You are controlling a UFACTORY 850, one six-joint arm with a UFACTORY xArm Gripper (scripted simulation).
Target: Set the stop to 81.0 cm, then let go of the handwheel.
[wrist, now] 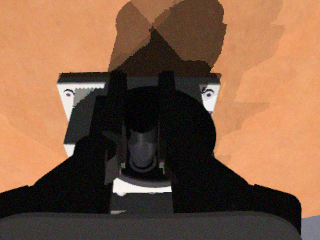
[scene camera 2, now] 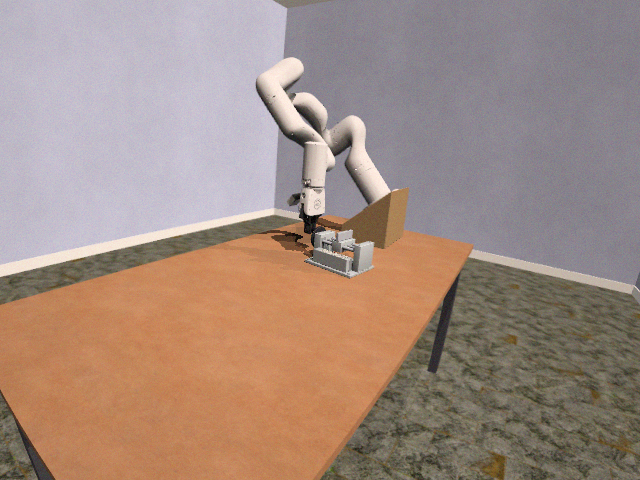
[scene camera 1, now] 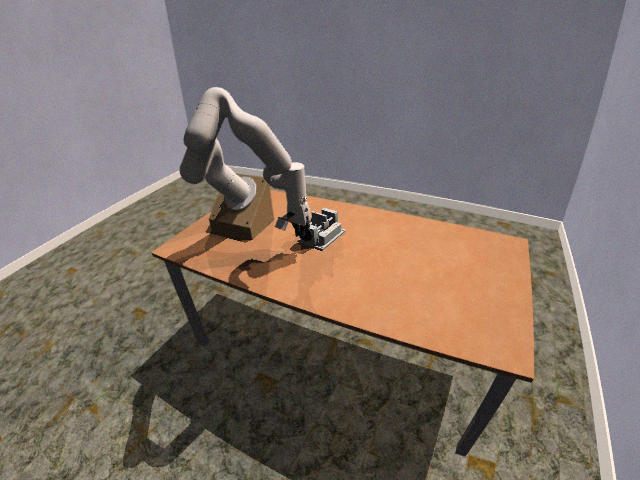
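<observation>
Grey stop fixture (wrist: 136, 203), visible. My gripper (scene camera 1: 300, 236), visible. Same gripper (wrist: 142, 91).
</observation>
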